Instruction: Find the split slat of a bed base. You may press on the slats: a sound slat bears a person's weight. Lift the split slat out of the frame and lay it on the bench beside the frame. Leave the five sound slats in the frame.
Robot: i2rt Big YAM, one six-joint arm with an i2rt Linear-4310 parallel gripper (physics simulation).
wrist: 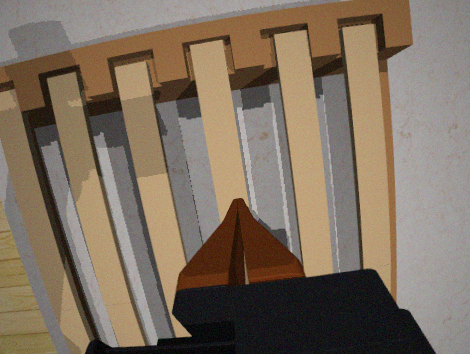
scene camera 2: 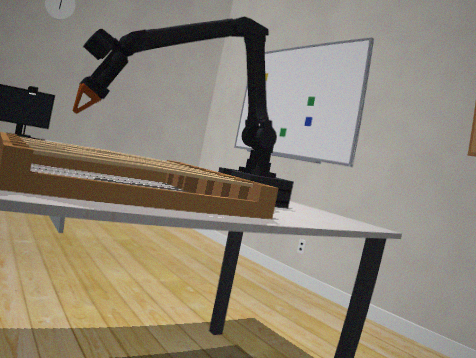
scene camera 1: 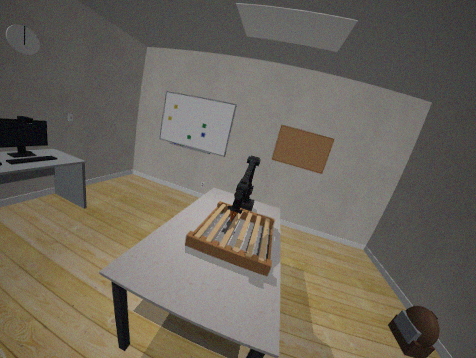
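Observation:
The brown wooden bed frame (scene camera 1: 225,251) (scene camera 2: 150,196) (wrist: 169,60) sits on the bench (scene camera 1: 190,285) (scene camera 2: 320,220) (wrist: 435,150). Six pale slats lie side by side in its notches. In the wrist view the third slat from the right (wrist: 215,110) runs up beyond the fingertips; the rightmost slat (wrist: 372,150) has a faint thin line across its lower part. No open split can be made out. My gripper (scene camera 1: 233,216) (scene camera 2: 76,111) (wrist: 238,204) is shut and empty, tilted, above the slats with a gap below its tips. It hides part of the third slat from the right.
The arm's base (scene camera 2: 282,187) stands on the bench at the frame's far end in scene camera 1. The frame's raised rails surround the slats. Bench surface shows between the slats. A desk with a monitor (scene camera 1: 22,132) stands off to the left.

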